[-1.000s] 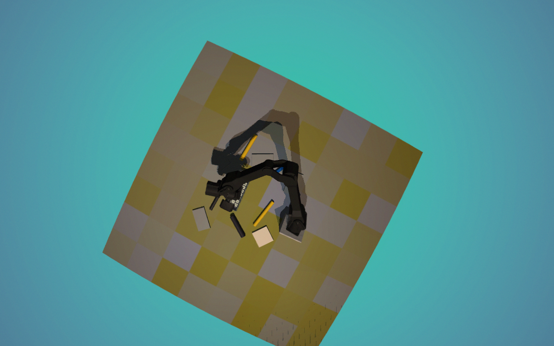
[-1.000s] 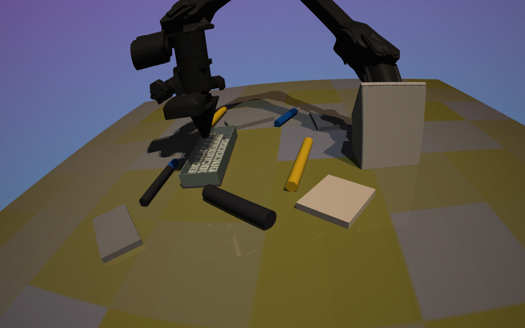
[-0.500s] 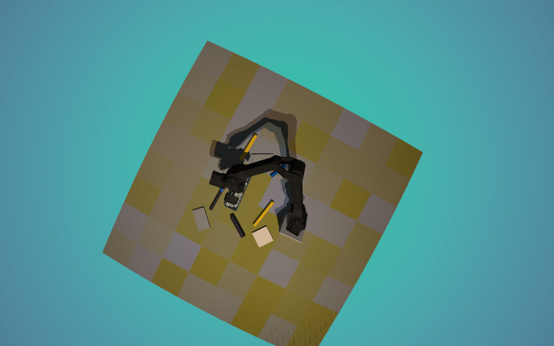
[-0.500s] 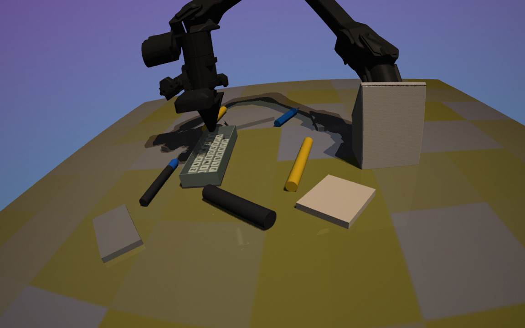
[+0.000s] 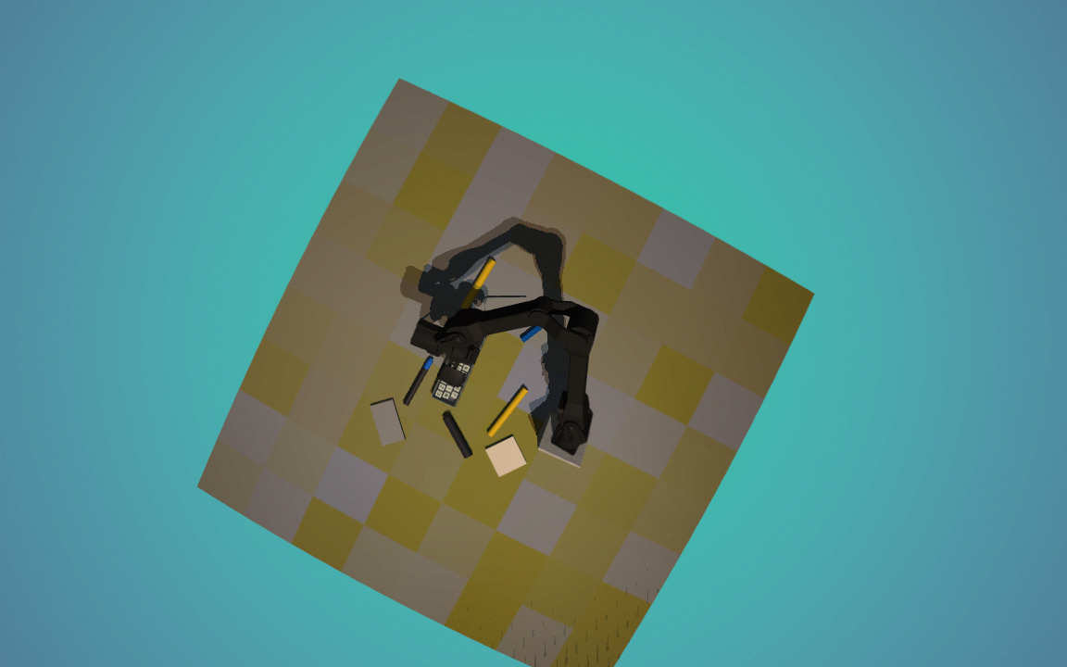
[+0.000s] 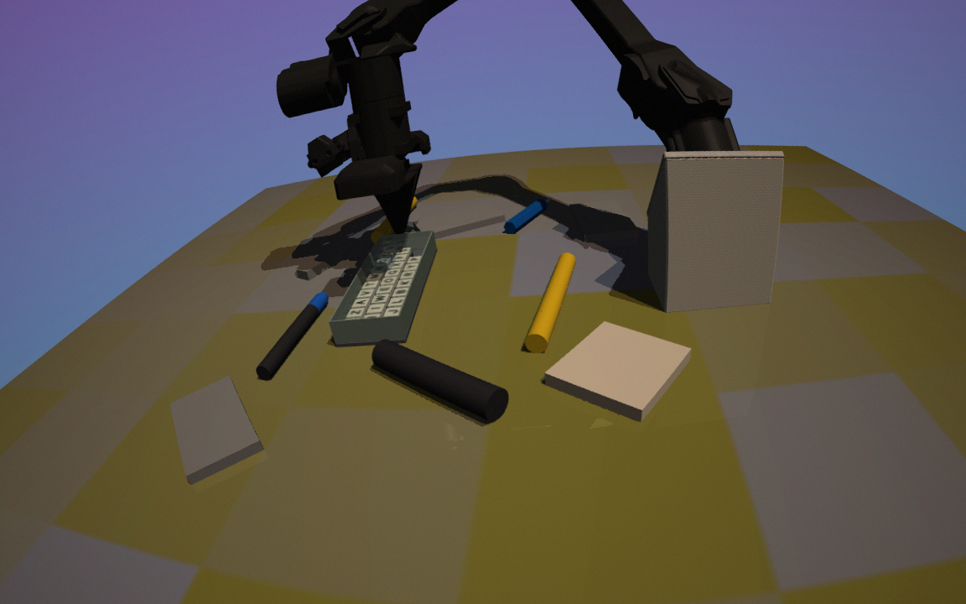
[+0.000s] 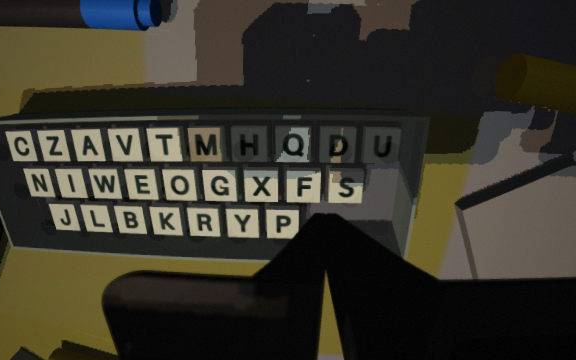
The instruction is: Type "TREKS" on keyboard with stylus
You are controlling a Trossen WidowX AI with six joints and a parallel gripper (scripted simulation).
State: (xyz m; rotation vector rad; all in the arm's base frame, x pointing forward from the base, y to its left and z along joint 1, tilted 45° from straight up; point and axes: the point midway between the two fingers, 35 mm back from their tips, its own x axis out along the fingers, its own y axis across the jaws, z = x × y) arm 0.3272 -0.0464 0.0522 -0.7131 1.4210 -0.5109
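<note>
The blue stylus is 140 mm behind my gripper tip, 160 mm to the right of it and 30 mm below it. From my gripper tip the other things lie so: black cylinder: 90 mm behind, 220 mm to the left, 30 mm below; then small grey block: 120 mm ahead, 10 mm to the right, 40 mm below; then yellow cylinder: 170 mm behind, 100 mm to the left, 30 mm below.
</note>
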